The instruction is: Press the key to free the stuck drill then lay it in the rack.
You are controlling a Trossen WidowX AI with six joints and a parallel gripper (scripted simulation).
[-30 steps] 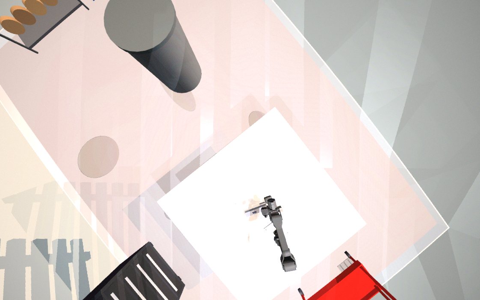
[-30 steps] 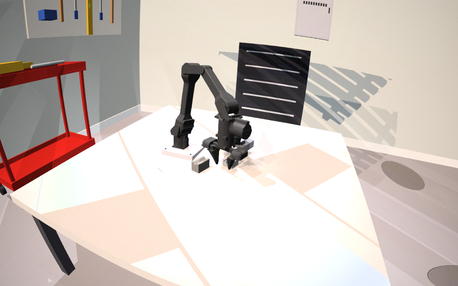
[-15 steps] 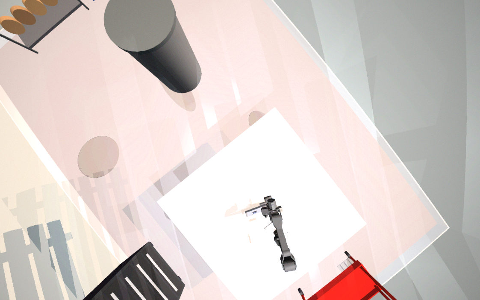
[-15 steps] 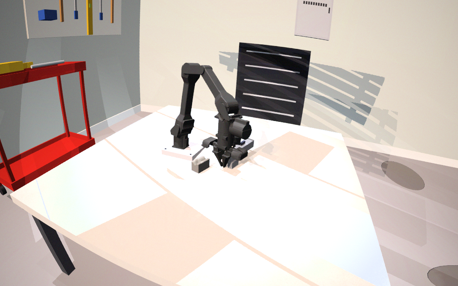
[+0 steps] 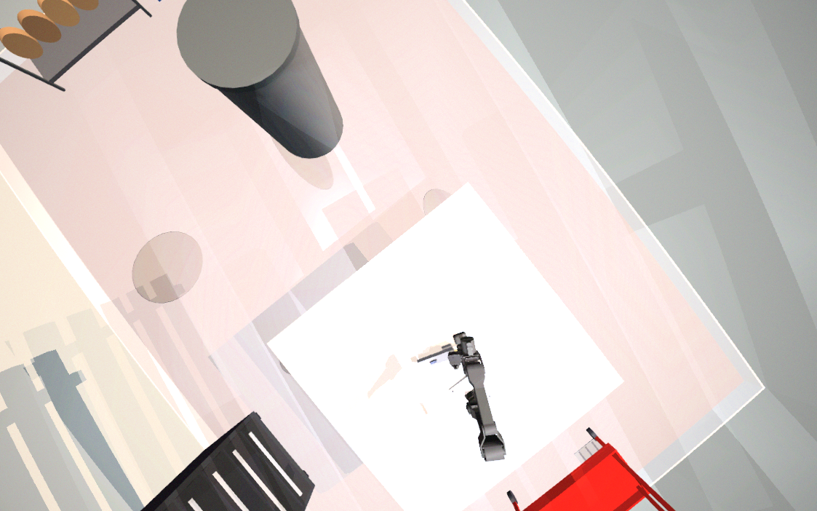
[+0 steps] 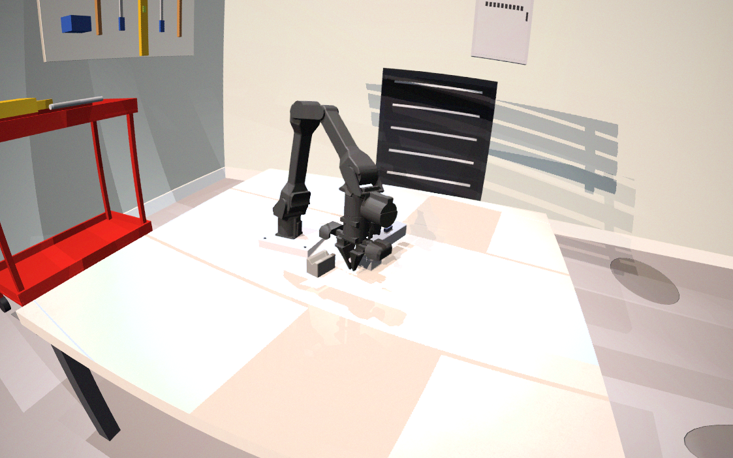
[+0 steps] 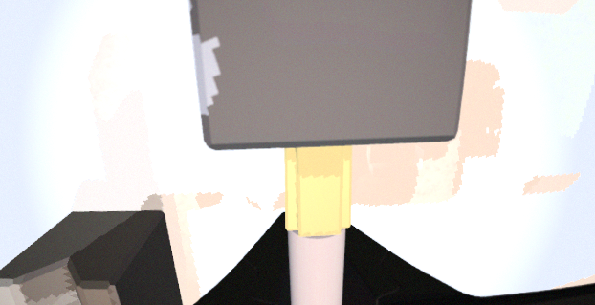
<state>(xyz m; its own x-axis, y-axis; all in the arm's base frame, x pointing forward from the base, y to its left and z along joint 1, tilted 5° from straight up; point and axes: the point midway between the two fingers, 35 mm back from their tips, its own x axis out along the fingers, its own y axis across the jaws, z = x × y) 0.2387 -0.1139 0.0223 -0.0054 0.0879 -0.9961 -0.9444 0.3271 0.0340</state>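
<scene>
Now: gripper tip 2 cm short of the yellow drill, 5 cm to the right of it and 3 cm below it. Also, from my gripper tip: grey grooved rack (8 cm behind, 1 cm to the right); light grey fixture bar (4 cm ahead, 12 cm to the left, 3 cm above); dark blue key (5 cm ahead, 15 cm to the left, 4 cm above).
</scene>
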